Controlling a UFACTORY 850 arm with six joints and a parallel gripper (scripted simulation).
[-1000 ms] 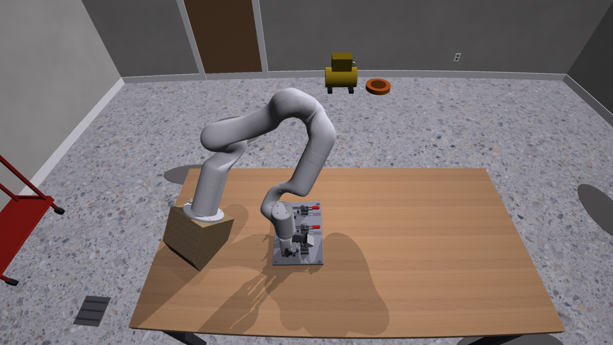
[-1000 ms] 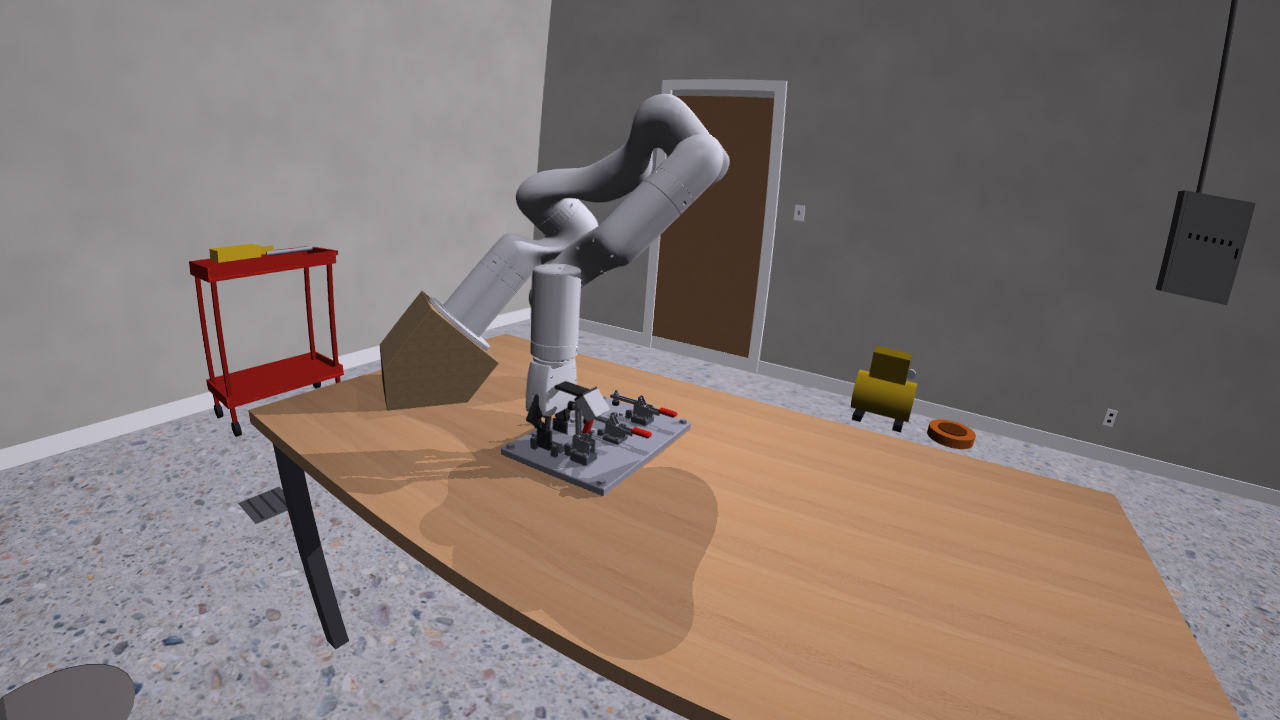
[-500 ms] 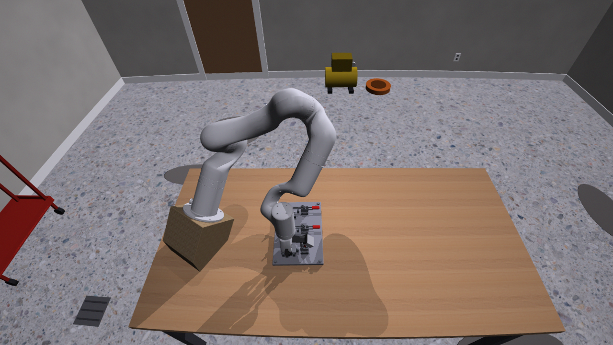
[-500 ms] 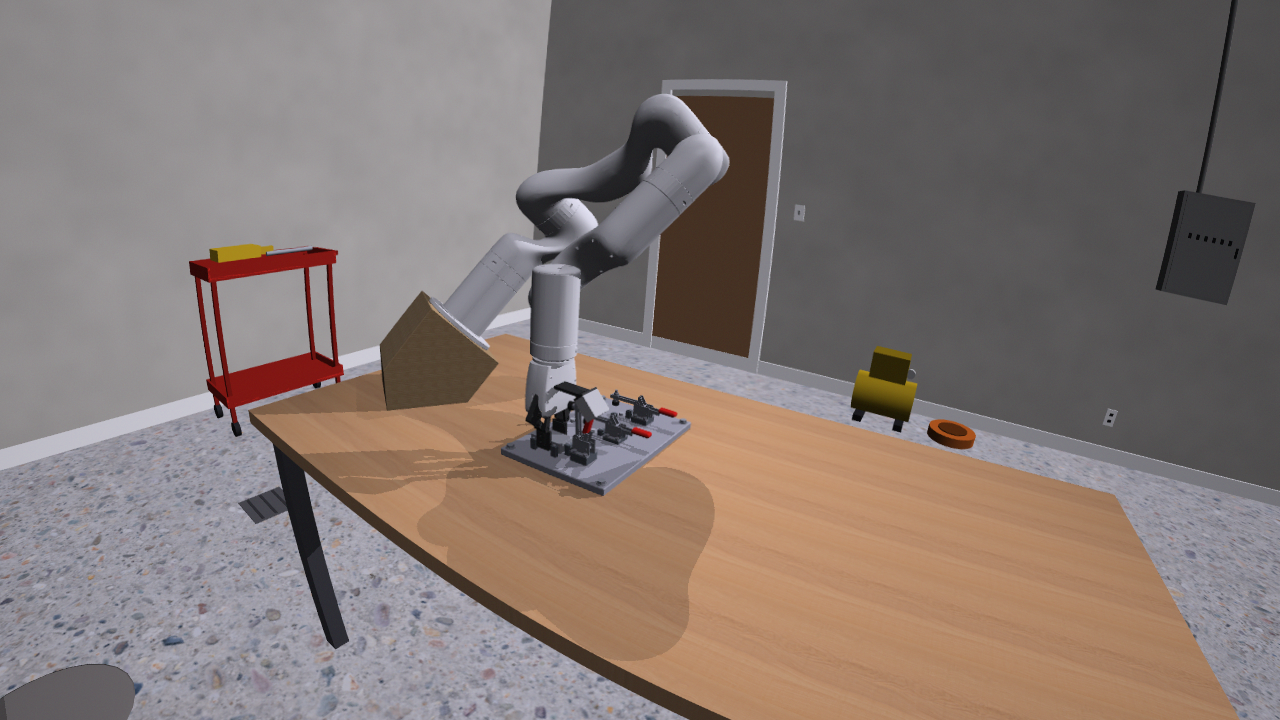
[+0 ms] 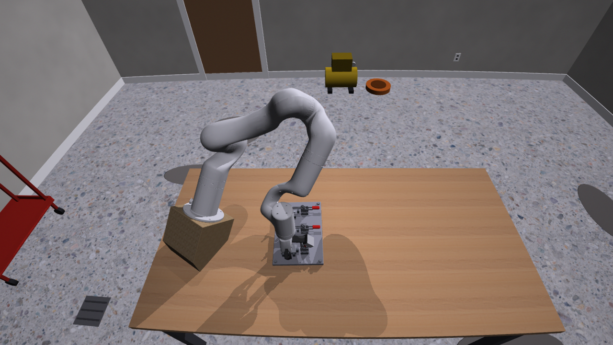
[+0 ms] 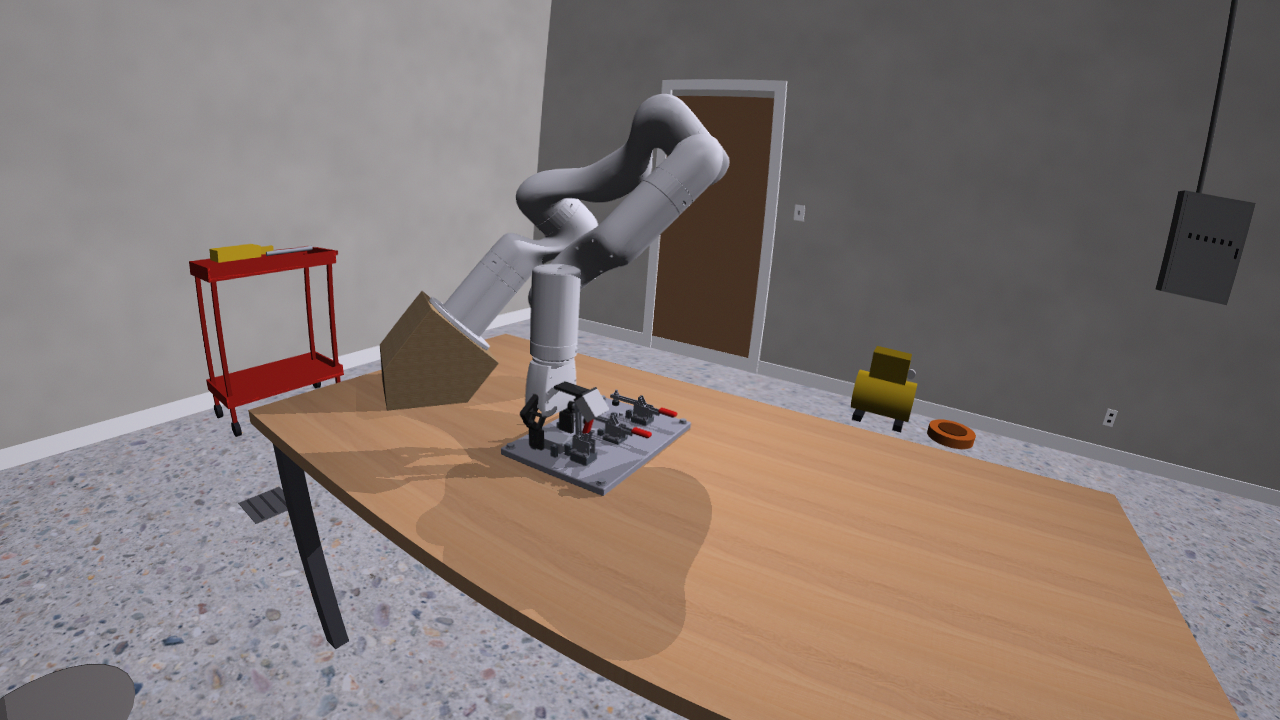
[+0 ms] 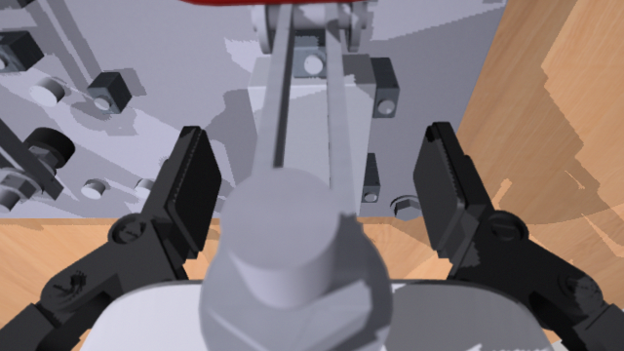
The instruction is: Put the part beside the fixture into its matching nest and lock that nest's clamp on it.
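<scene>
The grey block part is 1 cm below my hand. Round my hand: grey fixture plate (12 cm to the left, 4 cm below, 1 cm ahead).
</scene>
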